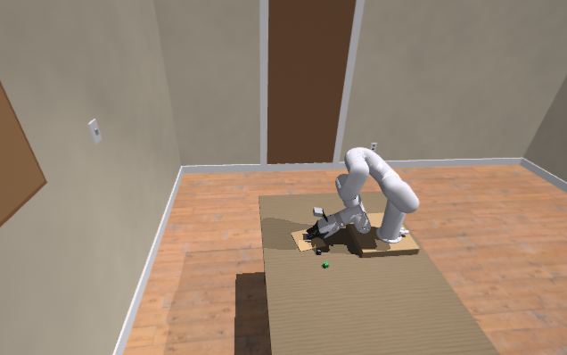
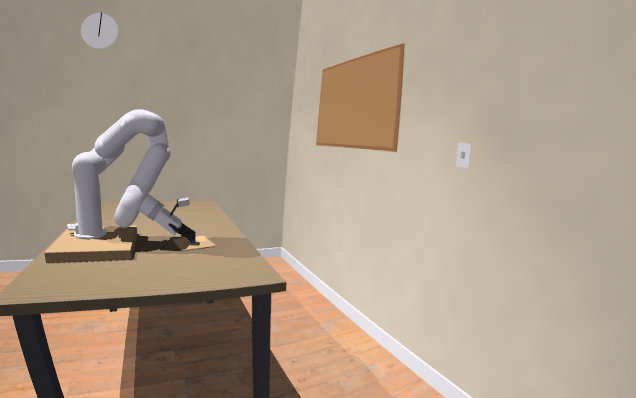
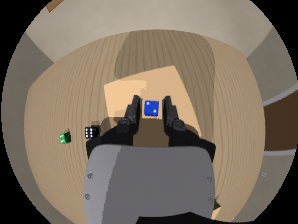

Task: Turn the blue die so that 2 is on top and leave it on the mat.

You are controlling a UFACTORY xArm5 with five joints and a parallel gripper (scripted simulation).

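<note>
My gripper is now 20 mm above the blue die and 10 mm short of it. From my hand the other things lie so: green die (190 mm to the left, 40 mm behind, 30 mm below); black die (100 mm to the left, 30 mm below, 20 mm behind); tan mat (40 mm below, 10 mm ahead).
</note>
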